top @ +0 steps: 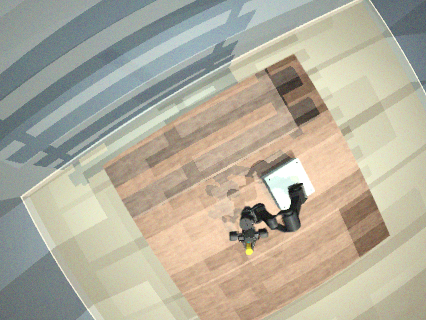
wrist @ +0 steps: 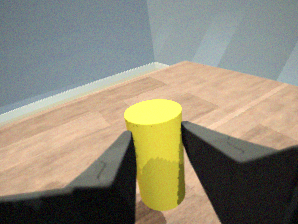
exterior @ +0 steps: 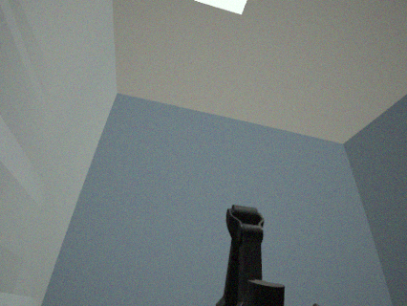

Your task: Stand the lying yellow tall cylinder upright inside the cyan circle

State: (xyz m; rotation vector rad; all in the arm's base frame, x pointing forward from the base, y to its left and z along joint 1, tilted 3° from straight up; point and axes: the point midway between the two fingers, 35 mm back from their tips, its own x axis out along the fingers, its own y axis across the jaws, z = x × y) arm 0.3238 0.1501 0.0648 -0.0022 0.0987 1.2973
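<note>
My gripper tip is now 2 cm past the cyan circle, 1 cm to the left of it and 16 cm above it. Also, from my gripper tip: yellow tall cylinder 2 cm below.
</note>
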